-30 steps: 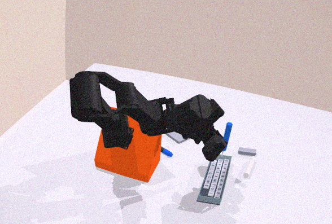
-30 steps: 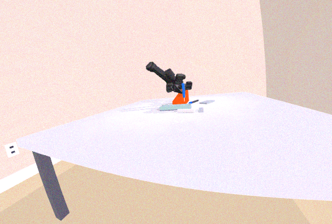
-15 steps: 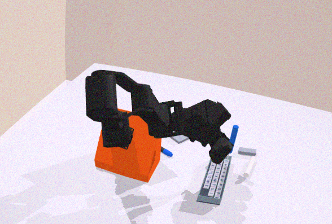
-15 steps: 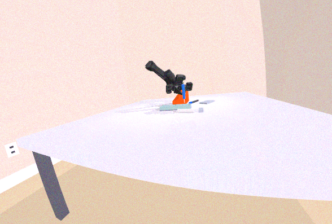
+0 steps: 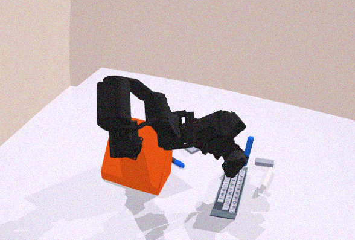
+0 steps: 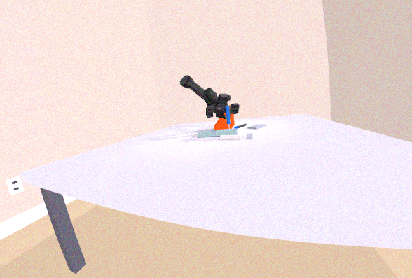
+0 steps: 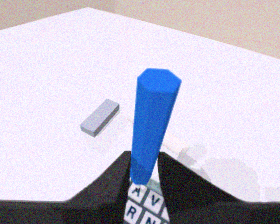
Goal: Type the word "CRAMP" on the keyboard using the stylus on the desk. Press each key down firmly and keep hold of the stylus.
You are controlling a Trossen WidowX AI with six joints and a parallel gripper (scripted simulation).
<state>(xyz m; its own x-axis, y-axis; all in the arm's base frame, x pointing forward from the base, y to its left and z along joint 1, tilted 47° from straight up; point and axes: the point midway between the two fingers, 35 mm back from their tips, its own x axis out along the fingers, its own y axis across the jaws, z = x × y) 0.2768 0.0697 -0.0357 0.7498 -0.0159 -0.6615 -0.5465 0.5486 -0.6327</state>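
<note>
The white stick lies 8 cm ahead of my gripper tip, 2 cm to the left of it and 8 cm below it. From my gripper tip the other things lie so: grey block 6 cm ahead, 11 cm to the left, 8 cm below; blue stylus 2 cm below; blue pen 21 cm behind, 1 cm to the left, 8 cm below.
</note>
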